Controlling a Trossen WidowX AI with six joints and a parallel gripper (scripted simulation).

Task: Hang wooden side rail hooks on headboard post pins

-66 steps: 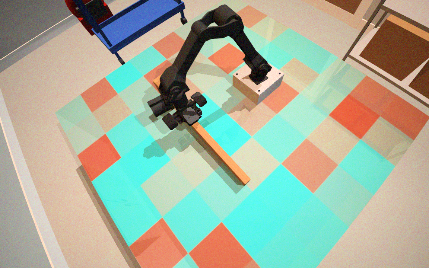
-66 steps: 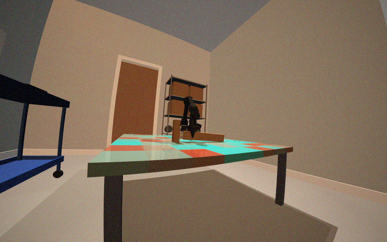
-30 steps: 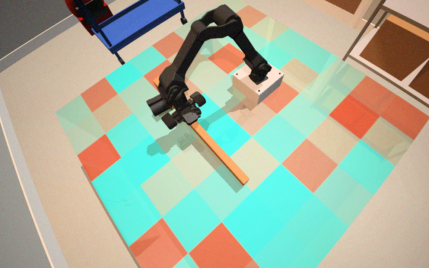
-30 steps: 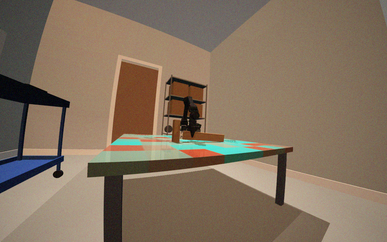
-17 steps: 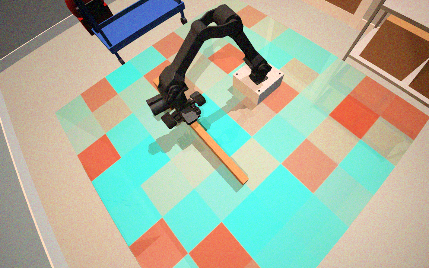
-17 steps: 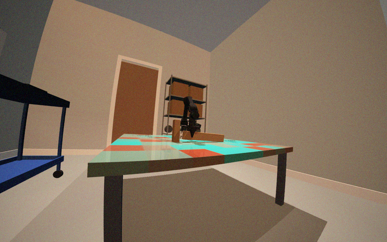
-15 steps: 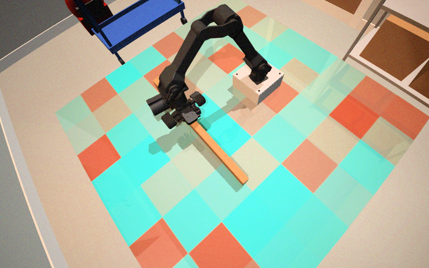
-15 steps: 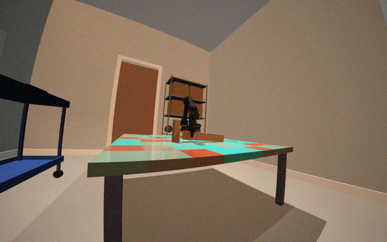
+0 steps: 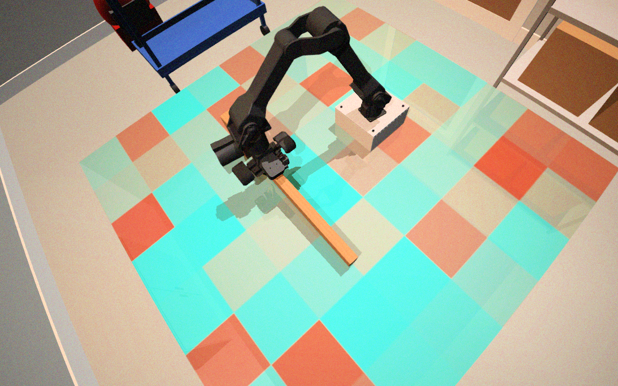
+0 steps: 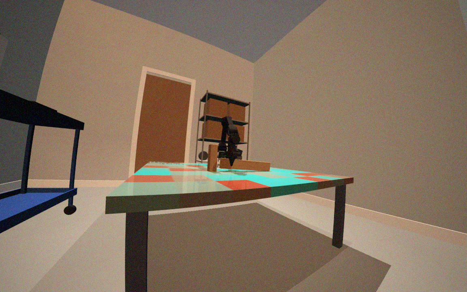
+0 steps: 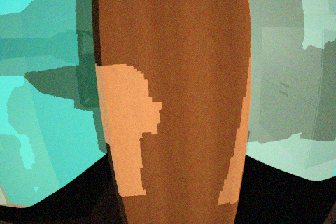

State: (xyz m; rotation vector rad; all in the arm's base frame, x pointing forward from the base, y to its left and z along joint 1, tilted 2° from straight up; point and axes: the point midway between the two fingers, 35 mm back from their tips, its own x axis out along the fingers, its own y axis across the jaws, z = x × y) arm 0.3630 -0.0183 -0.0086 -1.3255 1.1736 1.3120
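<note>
My gripper tip is 20 mm short of the headboard post, 140 mm to the left of it and 40 mm below it.
</note>
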